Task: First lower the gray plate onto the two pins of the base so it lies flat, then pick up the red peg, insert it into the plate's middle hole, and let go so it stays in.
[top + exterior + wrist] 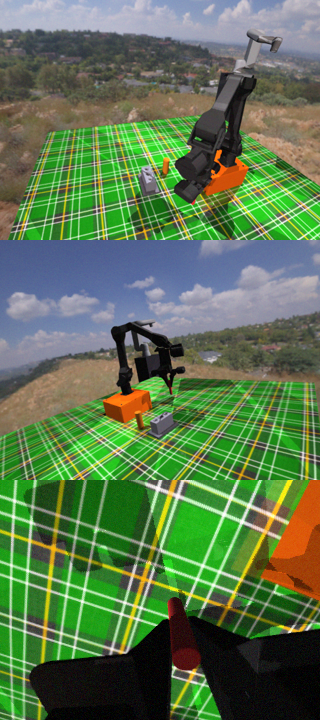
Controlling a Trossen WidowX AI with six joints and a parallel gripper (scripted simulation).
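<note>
Right now my gripper tip is 100 mm short of the gray plate, 190 mm to the left of it and 70 mm above it. From my gripper tip the other things lie so: dark gray base 100 mm ahead, 190 mm to the right, 110 mm below; short brown post 240 mm to the right, 80 mm below; red peg right at my gripper tip.
</note>
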